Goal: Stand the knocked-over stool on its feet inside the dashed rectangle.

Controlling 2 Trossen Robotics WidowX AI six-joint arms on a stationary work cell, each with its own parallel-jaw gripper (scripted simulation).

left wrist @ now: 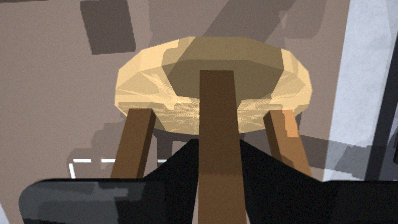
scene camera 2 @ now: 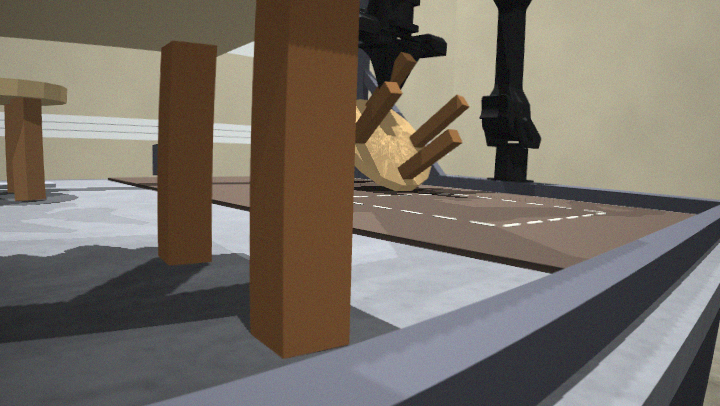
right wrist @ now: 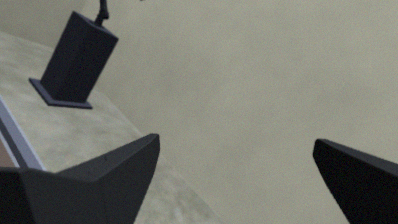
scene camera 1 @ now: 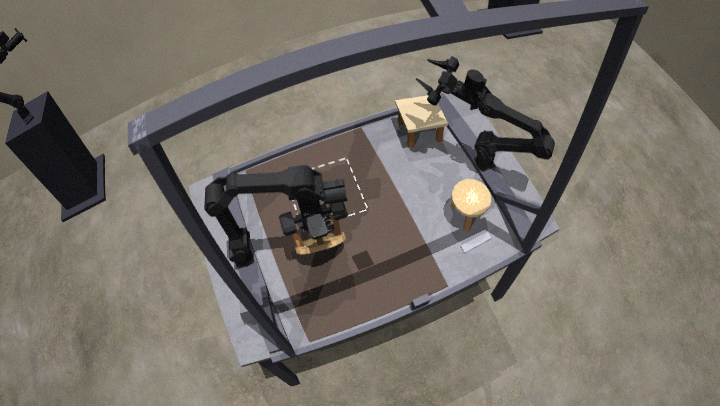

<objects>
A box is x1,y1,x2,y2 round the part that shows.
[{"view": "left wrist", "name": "my left gripper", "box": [19,139,397,223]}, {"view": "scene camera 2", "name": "my left gripper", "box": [358,0,446,88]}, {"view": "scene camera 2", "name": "square stool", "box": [0,0,359,358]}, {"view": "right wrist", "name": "my right gripper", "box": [0,133,397,223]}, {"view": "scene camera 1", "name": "my left gripper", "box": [279,201,347,239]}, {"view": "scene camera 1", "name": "my right gripper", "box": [416,56,463,105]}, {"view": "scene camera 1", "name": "square stool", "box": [395,96,447,147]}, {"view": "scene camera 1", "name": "round stool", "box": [451,179,490,230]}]
</objects>
